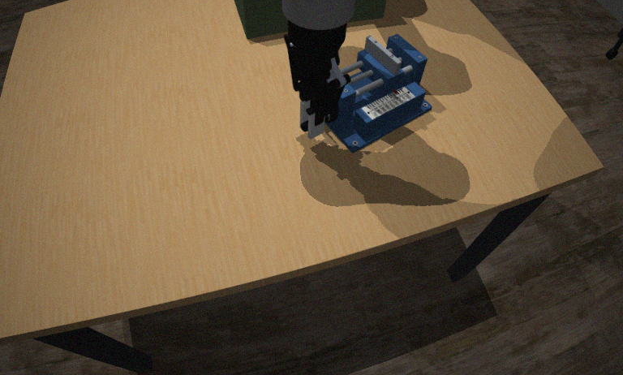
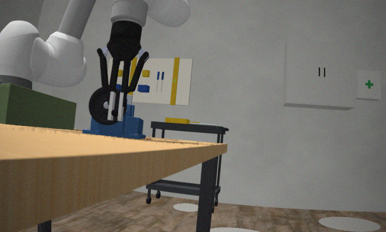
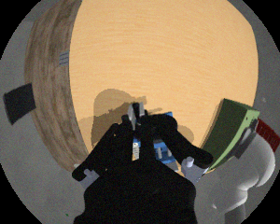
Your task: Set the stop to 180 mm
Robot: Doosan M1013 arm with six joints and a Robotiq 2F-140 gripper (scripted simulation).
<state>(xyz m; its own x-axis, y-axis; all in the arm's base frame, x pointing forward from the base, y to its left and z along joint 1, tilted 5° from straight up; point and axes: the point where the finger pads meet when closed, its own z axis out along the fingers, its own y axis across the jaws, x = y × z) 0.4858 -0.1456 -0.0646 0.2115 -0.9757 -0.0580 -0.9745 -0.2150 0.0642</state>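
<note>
The handwheel is 10 mm behind my hand, 20 mm to the left of it and 10 mm below it. From my hand the other things lie so: stop plate: 50 mm behind, 160 mm to the left, 20 mm above.
</note>
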